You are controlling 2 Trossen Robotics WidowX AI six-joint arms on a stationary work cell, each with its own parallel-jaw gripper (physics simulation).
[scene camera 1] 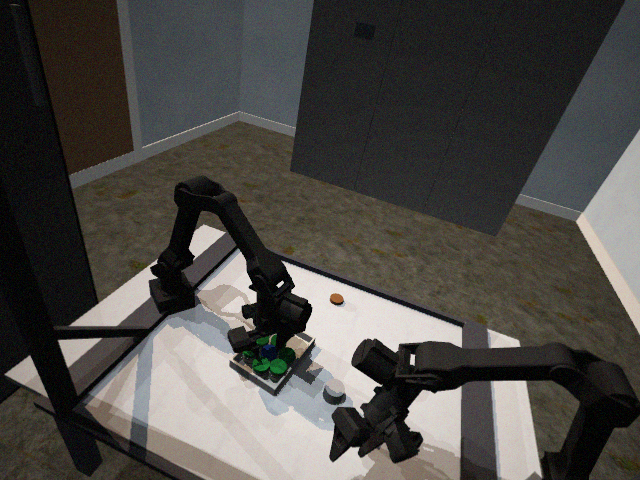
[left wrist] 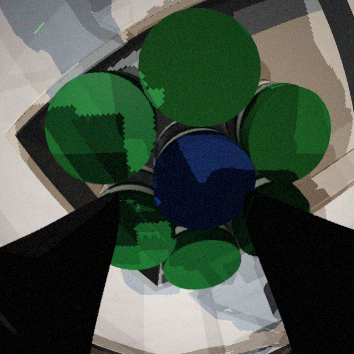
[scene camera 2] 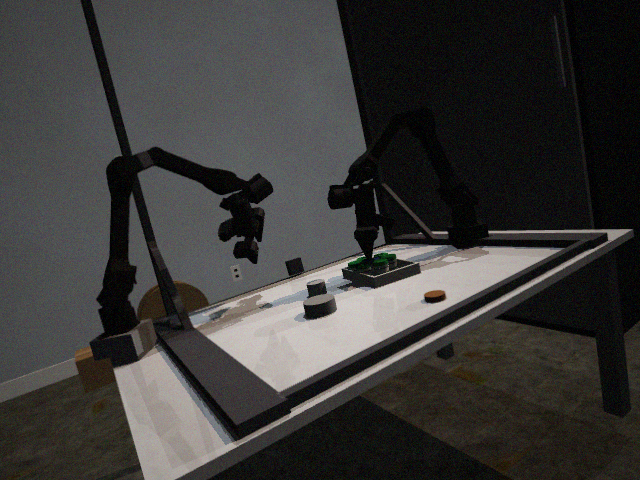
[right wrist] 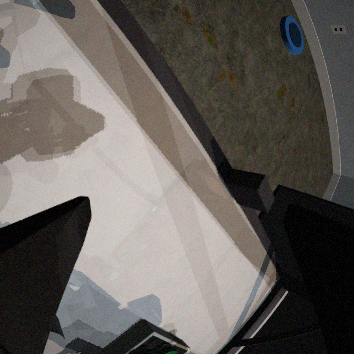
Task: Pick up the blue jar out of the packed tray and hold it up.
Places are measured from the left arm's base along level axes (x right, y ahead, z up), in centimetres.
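Pixels of known places: left gripper, between the fingertips: (scene camera 1: 267, 354) (left wrist: 182, 202) (scene camera 2: 369, 258); right gripper, between the fingertips: (scene camera 1: 345, 457) (scene camera 2: 257, 252) (right wrist: 191, 211); left arm's base, origin of its link: (scene camera 1: 171, 286) (scene camera 2: 466, 225); right arm's base, origin of its link: (scene camera 2: 121, 329).
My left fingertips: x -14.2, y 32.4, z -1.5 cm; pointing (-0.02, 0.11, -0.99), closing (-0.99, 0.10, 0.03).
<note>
Ahead of a thing's pixels: the offset from my left fingertips to its top centre.
The blue jar @(dy -0.5, dx -1.0, dz +0.0 cm) (scene camera 1: 269, 352) (left wrist: 205, 180) stands in the packed tray @(dy -1.8, dx -3.5, dz -1.7 cm) (scene camera 1: 251, 376) (scene camera 2: 379, 280), ringed closely by several green-topped jars @(dy +4.5, dx -0.8, dz +0.1 cm) (scene camera 1: 278, 366) @(dy -2.4, dx -4.9, dz +0.0 cm) (scene camera 2: 379, 265) @(dy -5.3, dx -1.1, dz +0.0 cm) (left wrist: 200, 65). In scene camera 2 the blue jar cannot be made out. My left gripper (scene camera 2: 369, 256) (left wrist: 182, 202) points down at the jars, partly open and empty. In the left wrist view its fingertips show at the lower left and lower right of the blue top, over green jars; contact cannot be told. My right gripper (scene camera 2: 248, 246) (right wrist: 191, 211) is open and empty, above the table away from the tray.
A small grey cylinder @(dy +15.8, dx -10.8, dz -1.0 cm) (scene camera 1: 333, 391) (scene camera 2: 316, 287) stands between the tray and the right arm. A wider grey disc @(dy +14.0, dx -26.2, dz -1.5 cm) (scene camera 2: 320, 306) stands near it. An orange-brown disc @(dy -11.4, dx -32.5, dz -3.3 cm) (scene camera 1: 336, 298) (scene camera 2: 434, 296) lies near the table's dark edge rail.
</note>
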